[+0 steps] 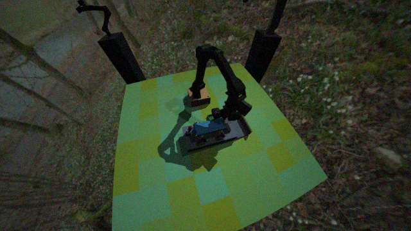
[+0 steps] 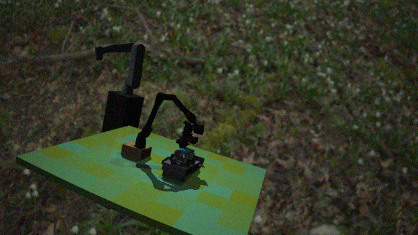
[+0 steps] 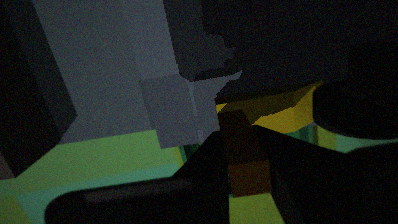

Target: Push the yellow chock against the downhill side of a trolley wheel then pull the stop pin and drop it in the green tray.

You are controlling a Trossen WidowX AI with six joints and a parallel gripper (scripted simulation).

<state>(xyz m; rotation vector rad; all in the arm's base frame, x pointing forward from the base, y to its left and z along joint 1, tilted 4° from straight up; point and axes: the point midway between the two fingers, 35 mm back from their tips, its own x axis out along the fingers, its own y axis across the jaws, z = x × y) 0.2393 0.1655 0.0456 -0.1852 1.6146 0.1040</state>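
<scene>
Right now the yellow chock is 10 mm ahead of my gripper tip, 20 mm to the right of it and 10 mm below it. Also, from my gripper tip: blue trolley: 80 mm ahead, 110 mm to the right, 20 mm above; green tray: 60 mm behind, 30 mm to the right, 100 mm below; grey ramp: 80 mm ahead, 110 mm to the right, 40 mm below.
</scene>
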